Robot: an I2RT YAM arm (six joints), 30 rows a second.
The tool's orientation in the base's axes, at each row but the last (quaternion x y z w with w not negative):
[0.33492, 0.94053, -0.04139, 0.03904]
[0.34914, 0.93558, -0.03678, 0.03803]
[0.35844, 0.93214, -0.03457, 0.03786]
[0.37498, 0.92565, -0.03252, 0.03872]
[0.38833, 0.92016, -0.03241, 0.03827]
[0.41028, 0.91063, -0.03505, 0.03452]
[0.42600, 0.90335, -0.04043, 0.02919]
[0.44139, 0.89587, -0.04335, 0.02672]
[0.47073, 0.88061, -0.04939, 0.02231]
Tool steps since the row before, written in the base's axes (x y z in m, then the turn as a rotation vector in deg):
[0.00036, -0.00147, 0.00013, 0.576, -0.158, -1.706]
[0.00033, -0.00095, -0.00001, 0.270, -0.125, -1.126]
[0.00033, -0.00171, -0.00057, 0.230, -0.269, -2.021]
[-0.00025, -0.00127, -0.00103, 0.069, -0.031, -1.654]
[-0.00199, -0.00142, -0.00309, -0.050, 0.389, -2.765]
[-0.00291, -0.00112, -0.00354, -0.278, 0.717, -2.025]
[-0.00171, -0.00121, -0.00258, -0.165, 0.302, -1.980]
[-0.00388, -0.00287, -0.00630, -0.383, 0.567, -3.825]
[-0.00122, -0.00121, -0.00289, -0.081, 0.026, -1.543]
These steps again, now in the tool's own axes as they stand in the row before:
[-0.00121, -0.00091, 0.00004, -0.371, 0.331, 1.738]
[-0.00087, -0.00050, 0.00012, -0.176, 0.131, 1.144]
[-0.00133, -0.00102, 0.00074, -0.157, 0.030, 2.046]
[-0.00060, -0.00105, 0.00113, 0.088, 0.077, 1.652]
[0.00067, -0.00232, 0.00311, 0.576, 0.318, 2.714]
[0.00141, -0.00280, 0.00353, 0.903, 0.337, 1.940]
[0.00038, -0.00196, 0.00265, 0.509, 0.159, 1.938]
[0.00064, -0.00448, 0.00652, 1.010, 0.247, 3.744]
[-0.00007, -0.00149, 0.00301, 0.199, 0.049, 1.532]

